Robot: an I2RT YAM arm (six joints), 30 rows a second.
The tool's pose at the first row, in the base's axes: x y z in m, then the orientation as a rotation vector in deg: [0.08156, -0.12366, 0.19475, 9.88, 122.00, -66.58]
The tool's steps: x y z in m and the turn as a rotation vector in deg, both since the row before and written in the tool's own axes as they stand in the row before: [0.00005, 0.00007, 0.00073, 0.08, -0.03, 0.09]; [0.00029, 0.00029, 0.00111, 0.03, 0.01, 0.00]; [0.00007, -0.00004, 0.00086, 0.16, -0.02, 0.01]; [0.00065, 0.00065, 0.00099, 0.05, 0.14, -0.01]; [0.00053, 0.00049, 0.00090, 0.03, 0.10, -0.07]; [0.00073, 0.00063, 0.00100, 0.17, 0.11, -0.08]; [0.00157, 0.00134, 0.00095, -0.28, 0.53, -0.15]
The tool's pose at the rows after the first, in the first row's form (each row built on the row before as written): [0.08192, -0.12420, 0.19441, 9.99, 121.90, -66.61]; [0.08239, -0.12496, 0.19363, 10.01, 121.89, -66.64]; [0.08276, -0.12567, 0.19331, 10.08, 121.78, -66.80]; [0.08305, -0.12620, 0.19210, 10.18, 121.88, -66.88]; [0.08332, -0.12673, 0.19111, 10.18, 121.97, -66.97]; [0.08354, -0.12729, 0.18986, 10.24, 122.00, -67.22]; [0.08340, -0.12757, 0.18761, 10.29, 122.66, -67.08]
